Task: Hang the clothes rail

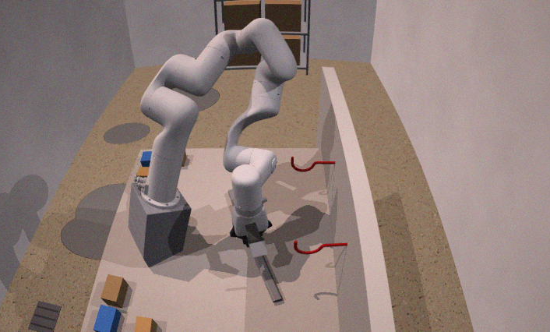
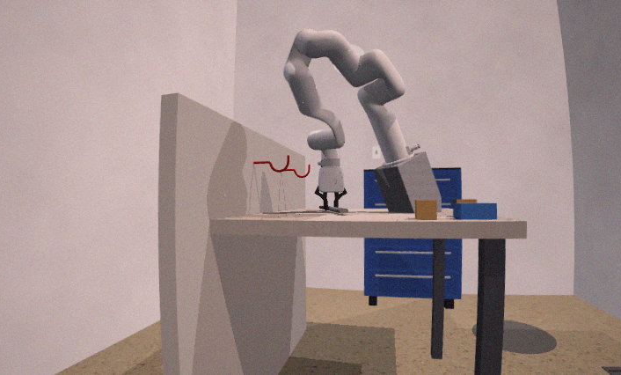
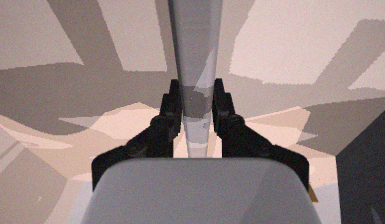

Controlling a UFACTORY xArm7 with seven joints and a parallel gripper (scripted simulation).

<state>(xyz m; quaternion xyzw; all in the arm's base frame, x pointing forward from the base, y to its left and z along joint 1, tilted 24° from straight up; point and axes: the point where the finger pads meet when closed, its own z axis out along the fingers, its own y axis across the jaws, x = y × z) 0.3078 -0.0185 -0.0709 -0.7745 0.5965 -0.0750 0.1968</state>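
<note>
Now: hand 10 mm above the clothes rail. From my hand the other things lie so: wall panel 280 mm ahead, 250 mm below.
</note>
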